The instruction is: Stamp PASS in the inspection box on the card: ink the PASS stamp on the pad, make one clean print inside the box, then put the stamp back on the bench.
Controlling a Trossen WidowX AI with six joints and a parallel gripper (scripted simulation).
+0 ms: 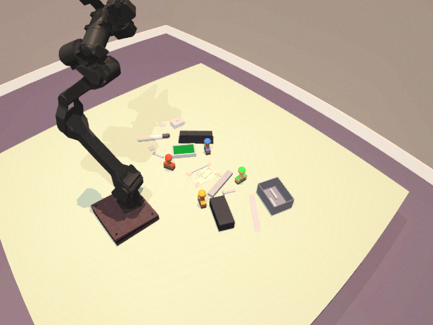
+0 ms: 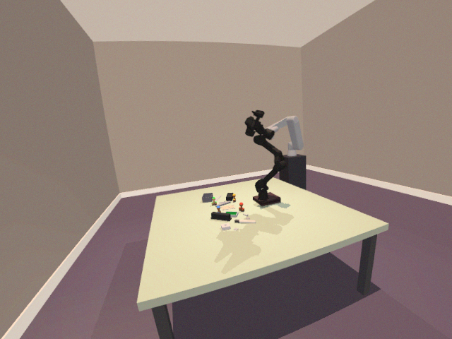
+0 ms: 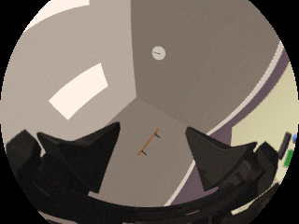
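Right now my gripper tip is 63 cm above the green-knobbed PASS stamp, 26 cm to the left of it and 25 cm short of it. From my gripper tip the other things lie so: green ink pad (65 cm below, 17 cm ahead, 2 cm to the right); then red-knobbed stamp (63 cm below, 8 cm ahead, 6 cm to the right); then marker (64 cm below, 13 cm ahead, 12 cm to the left).
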